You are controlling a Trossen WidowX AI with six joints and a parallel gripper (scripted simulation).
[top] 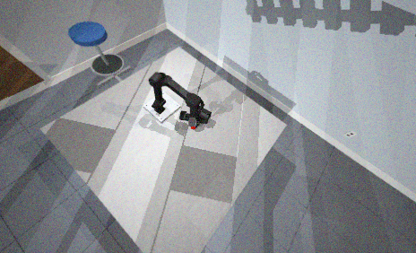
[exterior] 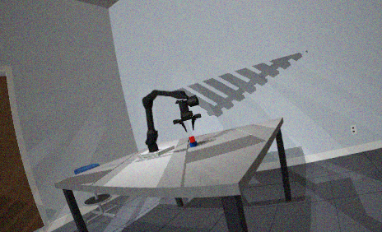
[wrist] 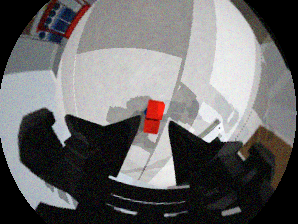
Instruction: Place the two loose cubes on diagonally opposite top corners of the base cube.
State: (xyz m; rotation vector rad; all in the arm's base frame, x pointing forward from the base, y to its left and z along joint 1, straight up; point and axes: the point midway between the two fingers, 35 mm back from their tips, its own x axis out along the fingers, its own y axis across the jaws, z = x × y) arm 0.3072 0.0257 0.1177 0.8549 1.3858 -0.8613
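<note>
Right now my gripper tip is 6 cm above the red cube. From my gripper tip the other things lie so: blue base cube: 9 cm below, 2 cm to the left, 1 cm behind.
</note>
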